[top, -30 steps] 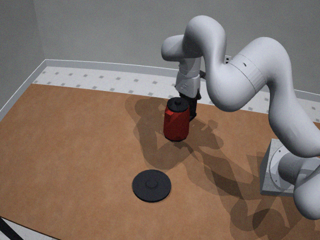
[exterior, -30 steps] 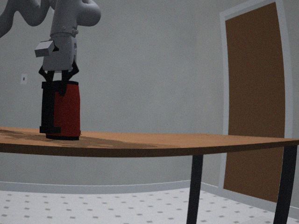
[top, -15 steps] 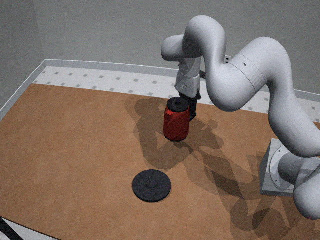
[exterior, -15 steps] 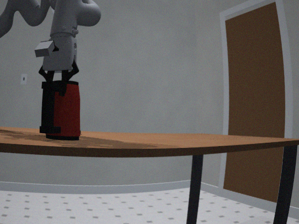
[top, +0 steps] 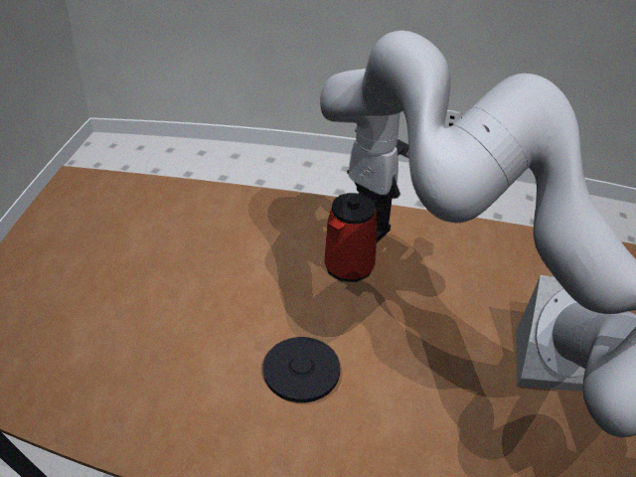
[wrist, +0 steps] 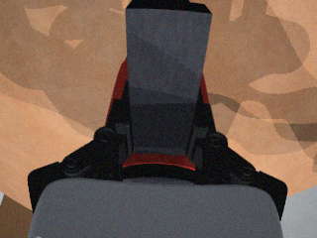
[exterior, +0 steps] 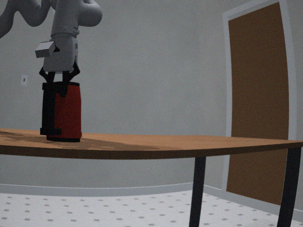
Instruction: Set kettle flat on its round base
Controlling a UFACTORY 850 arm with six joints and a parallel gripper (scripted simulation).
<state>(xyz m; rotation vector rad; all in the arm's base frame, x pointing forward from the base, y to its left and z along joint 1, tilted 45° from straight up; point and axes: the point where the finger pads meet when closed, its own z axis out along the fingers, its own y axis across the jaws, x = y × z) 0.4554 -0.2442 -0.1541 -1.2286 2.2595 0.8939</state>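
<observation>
My hand is 50 mm above the red kettle, 30 mm to the right of it and 20 mm short of it. The rest, counted from my hand: black round base 360 mm to the left, 130 mm below, 90 mm ahead.
</observation>
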